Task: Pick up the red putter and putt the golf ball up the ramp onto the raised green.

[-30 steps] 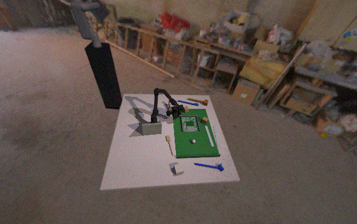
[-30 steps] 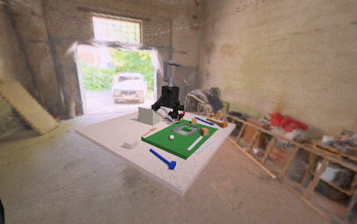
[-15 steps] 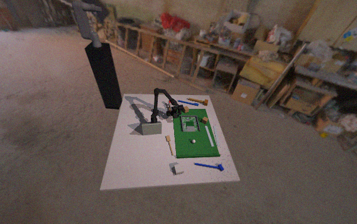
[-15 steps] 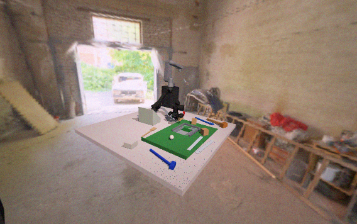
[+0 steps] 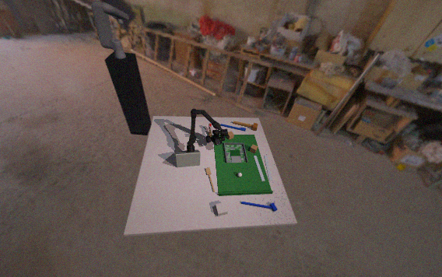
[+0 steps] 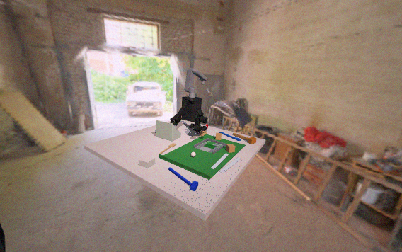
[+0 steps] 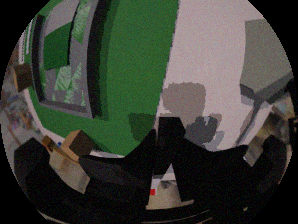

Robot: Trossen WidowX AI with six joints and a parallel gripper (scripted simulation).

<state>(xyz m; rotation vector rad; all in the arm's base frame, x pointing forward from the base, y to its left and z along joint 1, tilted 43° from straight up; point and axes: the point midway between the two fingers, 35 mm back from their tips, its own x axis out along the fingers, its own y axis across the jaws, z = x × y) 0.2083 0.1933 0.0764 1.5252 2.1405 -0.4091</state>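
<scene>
My gripper tip is 3 cm past the red putter, 11 cm to the right of it and 3 cm below it. Also, from my gripper tip: green mat 26 cm ahead, 17 cm to the right, 5 cm below; white golf ball 26 cm ahead, 35 cm to the right, 3 cm below; white block 9 cm ahead, 69 cm to the right, 3 cm below.
</scene>
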